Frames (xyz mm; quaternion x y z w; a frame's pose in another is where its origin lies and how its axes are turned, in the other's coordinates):
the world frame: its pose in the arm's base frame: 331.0 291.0 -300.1 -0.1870 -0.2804 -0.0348 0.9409
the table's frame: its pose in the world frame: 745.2 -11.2 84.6 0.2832 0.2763 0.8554 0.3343
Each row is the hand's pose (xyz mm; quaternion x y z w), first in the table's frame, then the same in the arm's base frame.
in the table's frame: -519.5 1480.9 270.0 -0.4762 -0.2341 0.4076 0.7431
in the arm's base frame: 87.0 -425.0 1298.0 0.0755 -0.2563 0.9603 0.0797
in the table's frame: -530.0 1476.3 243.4 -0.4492 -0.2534 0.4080 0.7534
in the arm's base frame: 89.6 -445.9 1278.1 0.1040 -0.2400 0.9609 0.0911
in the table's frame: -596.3 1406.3 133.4 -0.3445 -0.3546 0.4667 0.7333
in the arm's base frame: 153.3 -531.9 1178.5 0.2559 -0.2069 0.9418 0.0681
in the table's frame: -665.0 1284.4 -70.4 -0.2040 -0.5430 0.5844 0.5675
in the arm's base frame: 235.6 -652.7 979.1 -0.5188 0.2304 -0.8221 0.0439
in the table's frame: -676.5 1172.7 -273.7 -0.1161 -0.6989 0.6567 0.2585
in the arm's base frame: 278.5 -733.1 765.5 -0.7195 0.3281 -0.5790 0.1984
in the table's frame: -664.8 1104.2 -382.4 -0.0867 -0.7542 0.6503 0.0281
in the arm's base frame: 298.7 -759.4 640.8 -0.7829 0.4032 -0.3790 0.2842
